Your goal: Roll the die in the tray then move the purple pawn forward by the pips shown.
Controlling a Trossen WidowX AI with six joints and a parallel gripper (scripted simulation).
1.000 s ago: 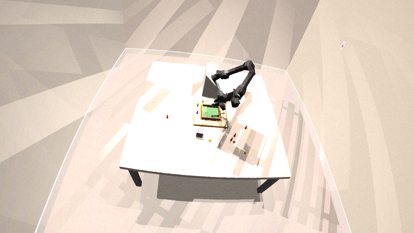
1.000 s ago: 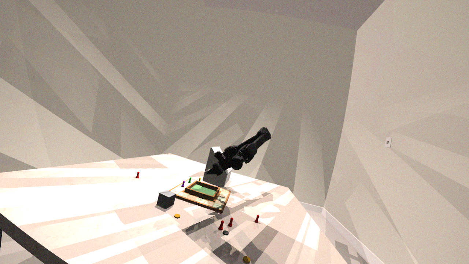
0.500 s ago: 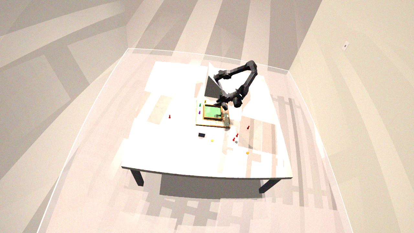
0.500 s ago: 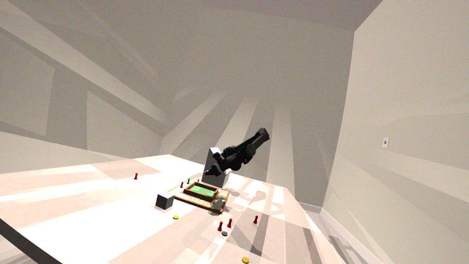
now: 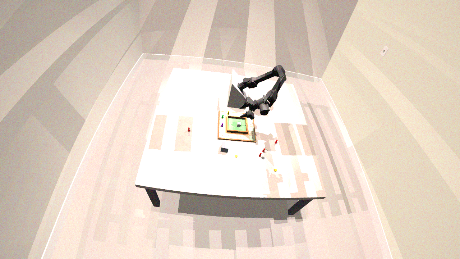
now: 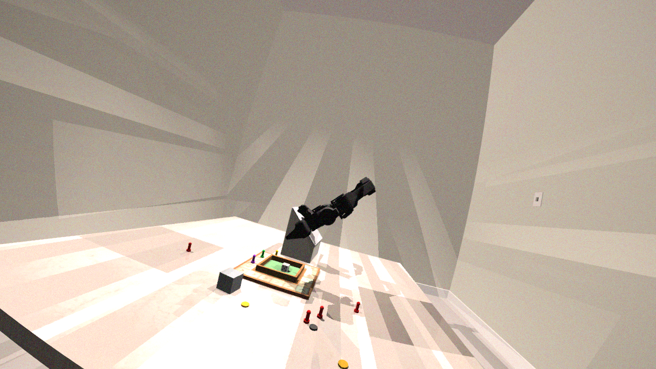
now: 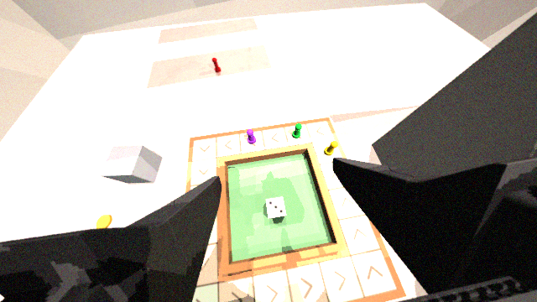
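The purple pawn lies 12 cm below my gripper tip, 11 cm to the right of it and 4 cm ahead of it. Round my gripper tip: die (13 cm below, 1 cm to the left); then green pawn (12 cm to the right, 12 cm below, 4 cm behind); then green tray (14 cm below).
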